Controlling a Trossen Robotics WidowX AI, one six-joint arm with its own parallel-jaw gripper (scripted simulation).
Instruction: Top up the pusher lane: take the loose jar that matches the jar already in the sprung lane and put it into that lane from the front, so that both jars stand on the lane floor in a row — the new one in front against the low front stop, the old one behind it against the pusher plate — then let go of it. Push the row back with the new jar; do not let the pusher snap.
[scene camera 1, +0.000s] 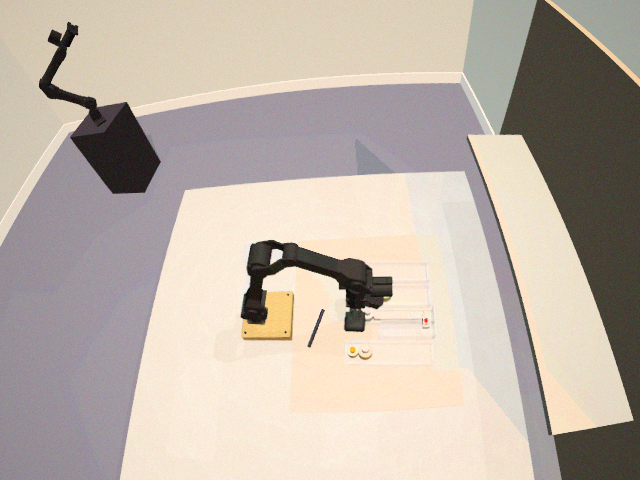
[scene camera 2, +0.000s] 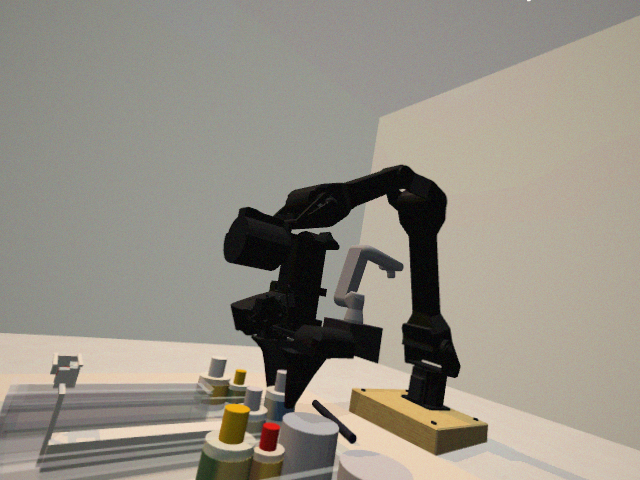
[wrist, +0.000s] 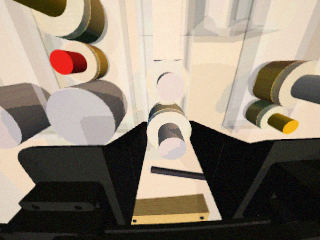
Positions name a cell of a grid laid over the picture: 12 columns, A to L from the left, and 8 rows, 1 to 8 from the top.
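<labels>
My gripper (scene camera 2: F7) is 0.47 m from the lens. I see a jar (scene camera 2: F7) at 0.45 m from the lens, and there is also a jar (scene camera 2: E7), this one 0.43 m from the lens. A clear sprung lane (scene camera 2: B7) is here as well, 0.42 m from the lens.
</labels>
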